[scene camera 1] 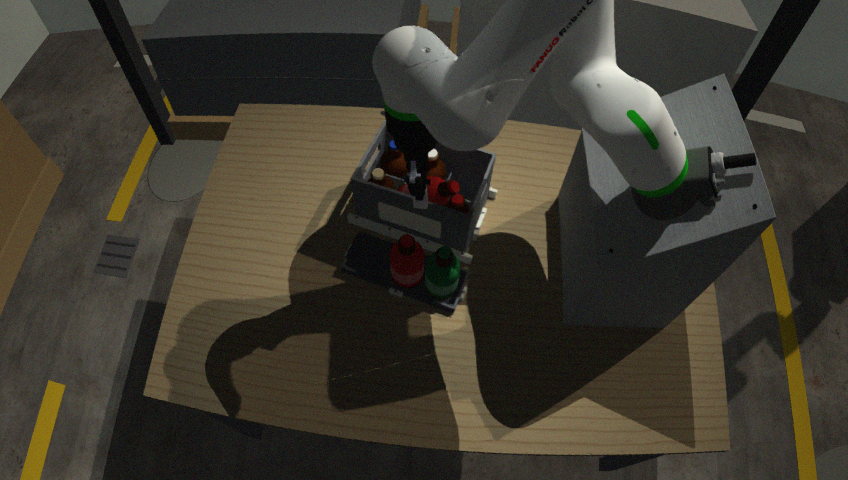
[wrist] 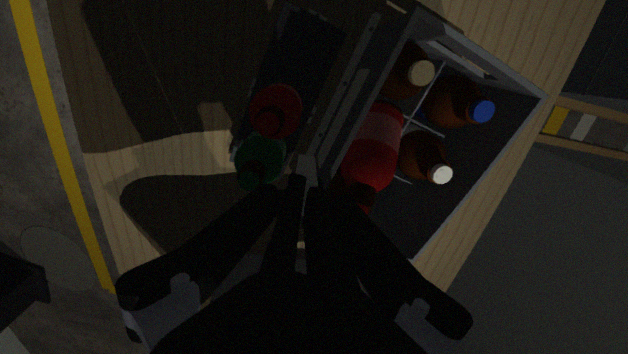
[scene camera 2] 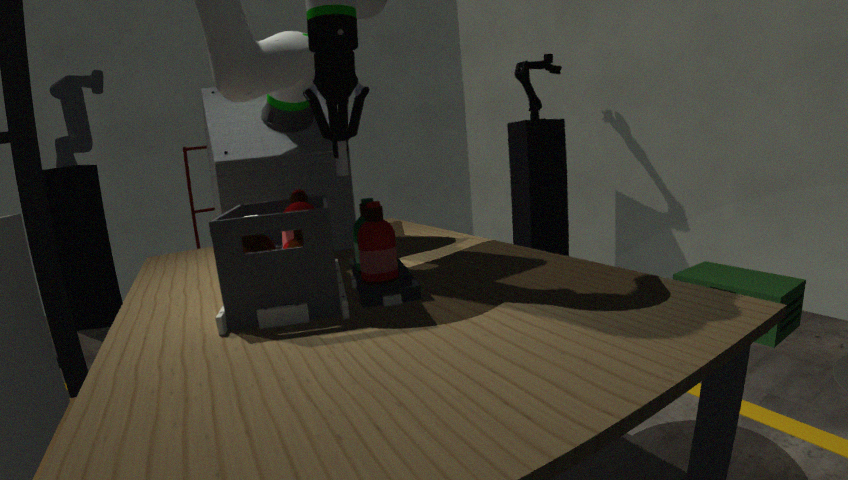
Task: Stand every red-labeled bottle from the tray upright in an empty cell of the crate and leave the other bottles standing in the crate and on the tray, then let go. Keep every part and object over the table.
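Where they show: gripper, between the fingertips: [scene camera 1: 420,205] [wrist: 304,168] [scene camera 2: 342,175]; arm's base, origin of its link: [scene camera 1: 667,185] [scene camera 2: 287,117].
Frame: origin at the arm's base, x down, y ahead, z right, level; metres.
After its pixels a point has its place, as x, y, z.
A red bottle [scene camera 1: 407,266] @[0.276, 0.447, -0.199] [scene camera 2: 377,255] @[0.321, 0.497, -0.162] [wrist: 280,107] @[0.260, 0.477, -0.163] stands upright on the dark tray [scene camera 1: 367,255] @[0.378, 0.564, -0.158] [wrist: 305,50] @[0.378, 0.556, -0.164], beside a green bottle [scene camera 1: 442,278] @[0.277, 0.370, -0.198] [wrist: 262,152] @[0.268, 0.407, -0.164]. A second red bottle [scene camera 1: 438,189] @[0.209, 0.440, -0.037] [wrist: 372,155] @[0.218, 0.477, -0.039] lies tilted inside the grey crate [scene camera 1: 365,205] @[0.298, 0.598, -0.078] [scene camera 2: 273,288] @[0.323, 0.626, 0.023] [wrist: 431,24] @[0.208, 0.620, -0.057], its neck toward the robot-base end. Brown bottles with cream [scene camera 1: 378,174] @[0.220, 0.578, -0.039] [wrist: 421,73] @[0.220, 0.580, -0.037], blue [wrist: 482,111] @[0.220, 0.578, 0.054] and white [scene camera 1: 432,154] @[0.220, 0.488, 0.057] [wrist: 442,174] @[0.220, 0.492, 0.060] caps stand in cells. Another red cap [scene camera 1: 457,201] @[0.221, 0.394, -0.043] shows beside the tilted neck. My gripper [scene camera 1: 420,201] @[0.166, 0.450, -0.116] [scene camera 2: 340,163] @[0.166, 0.450, -0.116] [wrist: 304,168] @[0.166, 0.450, -0.116] is shut and empty, above the crate's tray side, higher than the bottles.
The crate and tray stand side by side on the wooden table [scene camera 1: 238,237] @[0.383, 0.894, -0.231] [scene camera 2: 357,392] @[0.383, 0.881, -0.077]. The robot's grey pedestal [scene camera 1: 624,273] @[0.113, 0.030, -0.147] [scene camera 2: 276,184] @[0.182, 0.139, 0.039] stands at the table's right in scene view 1. White blocks [scene camera 1: 480,217] @[0.353, 0.348, 0.022] sit along the crate's foot.
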